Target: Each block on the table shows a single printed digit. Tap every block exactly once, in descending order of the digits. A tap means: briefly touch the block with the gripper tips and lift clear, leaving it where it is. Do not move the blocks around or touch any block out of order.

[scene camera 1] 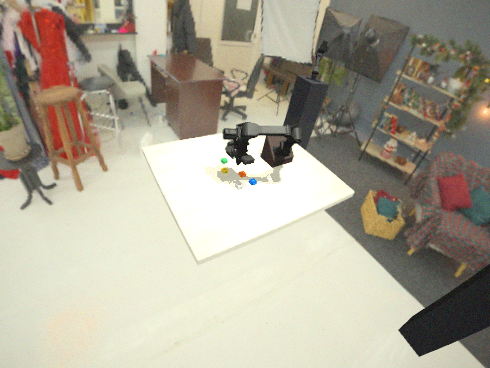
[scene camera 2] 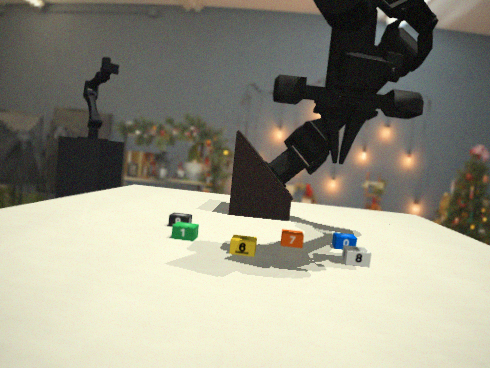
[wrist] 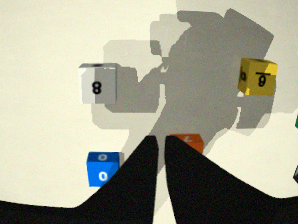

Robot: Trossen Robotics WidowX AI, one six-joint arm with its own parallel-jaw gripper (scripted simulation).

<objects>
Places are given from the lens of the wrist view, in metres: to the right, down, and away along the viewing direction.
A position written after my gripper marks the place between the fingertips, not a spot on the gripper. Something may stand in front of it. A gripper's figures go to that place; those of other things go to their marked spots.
my gripper (wrist: pixel 159 145): 0.00, 0.01, 0.10
blue 0 block (wrist: pixel 101 166): -0.05, 0.06, 0.23
white 8 block (wrist: pixel 98 82): -0.04, -0.02, 0.20
yellow 6 block (wrist: pixel 256 76): 0.10, -0.03, 0.21
The marked spots on the blue 0 block and the white 8 block are 0.08 m apart.
</objects>
